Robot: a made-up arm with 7 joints. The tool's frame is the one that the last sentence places.
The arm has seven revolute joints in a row. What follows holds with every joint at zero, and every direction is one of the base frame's. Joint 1 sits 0.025 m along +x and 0.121 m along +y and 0.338 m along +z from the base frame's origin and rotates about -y. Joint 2 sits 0.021 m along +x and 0.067 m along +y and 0.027 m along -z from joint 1 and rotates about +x. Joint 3 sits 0.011 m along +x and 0.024 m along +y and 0.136 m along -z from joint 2 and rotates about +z. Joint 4 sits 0.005 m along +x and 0.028 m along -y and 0.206 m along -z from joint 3 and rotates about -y. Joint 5 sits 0.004 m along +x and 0.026 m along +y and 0.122 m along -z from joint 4 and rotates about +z. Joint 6 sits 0.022 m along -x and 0.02 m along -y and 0.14 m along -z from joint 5 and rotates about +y. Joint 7 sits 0.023 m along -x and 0.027 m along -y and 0.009 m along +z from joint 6 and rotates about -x. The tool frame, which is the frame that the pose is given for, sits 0.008 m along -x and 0.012 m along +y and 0.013 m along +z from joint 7; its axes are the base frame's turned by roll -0.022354, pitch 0.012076 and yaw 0.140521 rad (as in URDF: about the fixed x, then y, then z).
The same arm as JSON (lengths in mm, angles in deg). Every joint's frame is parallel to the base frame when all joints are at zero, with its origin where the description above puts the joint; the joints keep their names.
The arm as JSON. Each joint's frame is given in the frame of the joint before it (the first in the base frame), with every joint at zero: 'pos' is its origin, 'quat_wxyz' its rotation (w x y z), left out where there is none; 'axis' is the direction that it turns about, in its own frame. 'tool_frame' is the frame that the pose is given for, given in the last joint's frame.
{"length_unit": "mm", "angle_unit": "deg", "joints": [{"joint": "joint 1", "pos": [25.0, 121.0, 338.0], "axis": [0.0, -1.0, 0.0]}, {"joint": "joint 2", "pos": [21.0, 67.0, -27.0], "axis": [1.0, 0.0, 0.0]}, {"joint": "joint 3", "pos": [11.0, 24.0, -136.0], "axis": [0.0, 0.0, 1.0]}, {"joint": "joint 4", "pos": [5.0, -28.0, -206.0], "axis": [0.0, -1.0, 0.0]}, {"joint": "joint 5", "pos": [4.0, 26.0, -122.0], "axis": [0.0, 0.0, 1.0]}, {"joint": "joint 6", "pos": [-22.0, -20.0, -140.0], "axis": [0.0, 1.0, 0.0]}, {"joint": "joint 7", "pos": [-23.0, -27.0, 9.0], "axis": [-1.0, 0.0, 0.0]}], "tool_frame": {"pos": [-8.0, 12.0, 13.0], "quat_wxyz": [0.997448, -0.011573, 0.005238, 0.070264]}}
